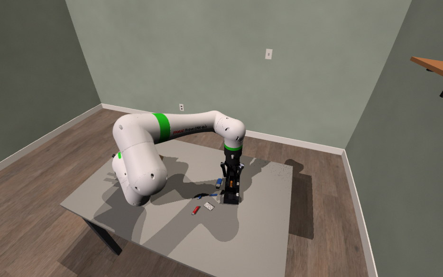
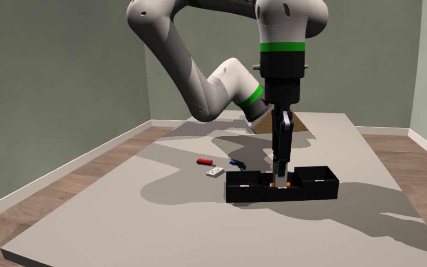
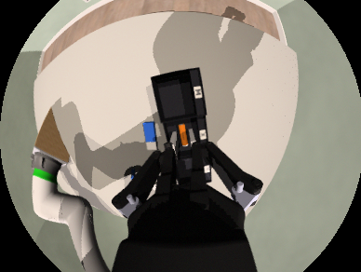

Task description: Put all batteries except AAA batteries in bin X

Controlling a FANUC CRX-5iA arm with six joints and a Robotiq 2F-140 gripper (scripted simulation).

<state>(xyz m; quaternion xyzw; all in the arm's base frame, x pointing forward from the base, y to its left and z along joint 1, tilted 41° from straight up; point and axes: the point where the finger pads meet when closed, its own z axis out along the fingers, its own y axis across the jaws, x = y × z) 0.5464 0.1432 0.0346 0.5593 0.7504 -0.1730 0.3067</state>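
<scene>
Right now the bin is 3 cm below my hand and 1 cm ahead of it. Also, from my hand: white dotted tile 18 cm to the right, 8 cm behind, 4 cm below; blue-and-white block battery 7 cm behind, 4 cm below, 1 cm to the right; orange battery 4 cm below.
</scene>
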